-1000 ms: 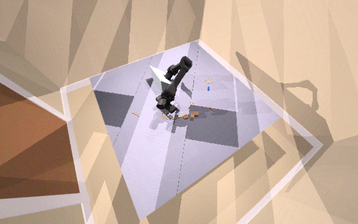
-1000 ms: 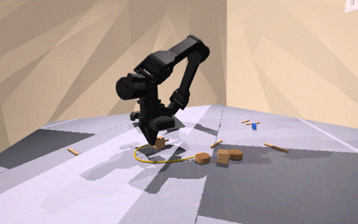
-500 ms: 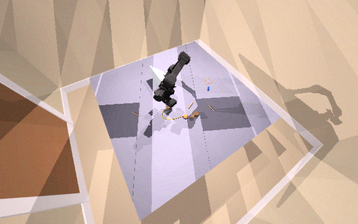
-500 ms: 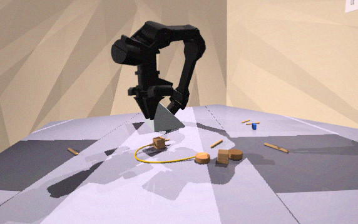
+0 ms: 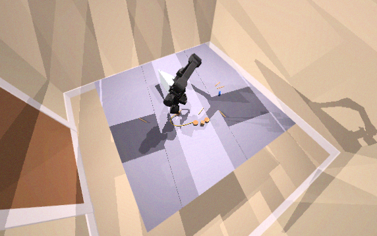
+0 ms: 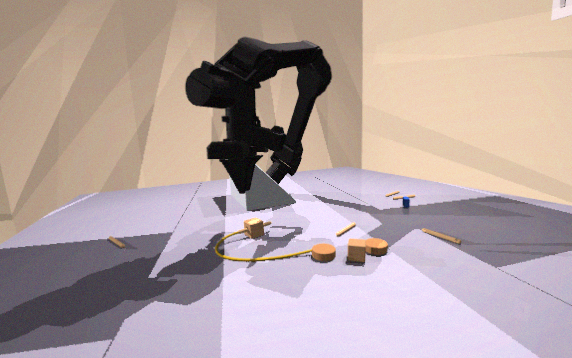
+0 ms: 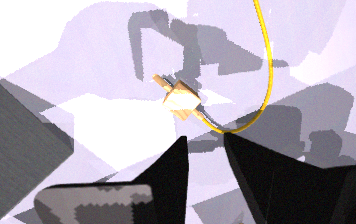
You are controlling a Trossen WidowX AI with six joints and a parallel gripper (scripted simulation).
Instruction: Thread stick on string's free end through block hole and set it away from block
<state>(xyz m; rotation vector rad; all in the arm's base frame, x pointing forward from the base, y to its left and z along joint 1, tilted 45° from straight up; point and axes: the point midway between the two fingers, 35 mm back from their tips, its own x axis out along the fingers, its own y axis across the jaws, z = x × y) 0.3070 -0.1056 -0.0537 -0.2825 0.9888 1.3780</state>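
Right now the thin wooden stick is 80 mm below my gripper tip and 10 mm behind it. From my gripper tip the other things lie so: round wooden button 130 mm ahead, 110 mm to the left, 90 mm below; then plain wooden cube 160 mm to the left, 150 mm ahead, 80 mm below; then disc 210 mm to the left, 140 mm ahead, 90 mm below.
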